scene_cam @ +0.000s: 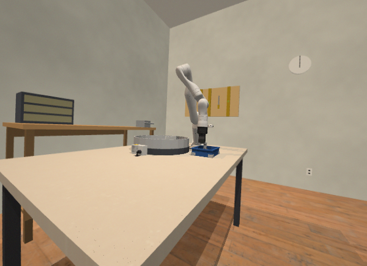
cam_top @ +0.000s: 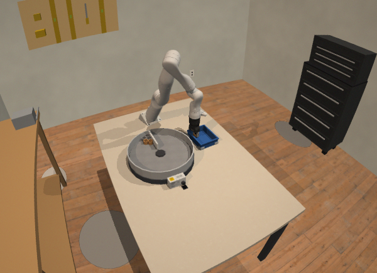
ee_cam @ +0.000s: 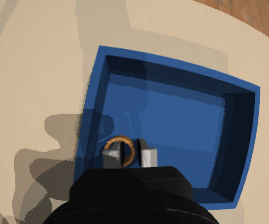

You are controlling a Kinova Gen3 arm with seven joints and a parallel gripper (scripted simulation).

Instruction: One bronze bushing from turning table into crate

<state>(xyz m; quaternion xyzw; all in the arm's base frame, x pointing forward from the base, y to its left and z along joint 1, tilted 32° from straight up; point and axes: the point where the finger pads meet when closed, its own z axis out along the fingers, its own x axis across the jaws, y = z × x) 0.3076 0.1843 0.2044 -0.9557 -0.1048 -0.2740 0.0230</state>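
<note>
The blue crate lies 40 mm ahead of my hand, 20 mm to the left of it and 10 mm below it. From my hand the other things lie so: grey turning table (100 mm ahead, 320 mm to the right, 20 mm above).
</note>
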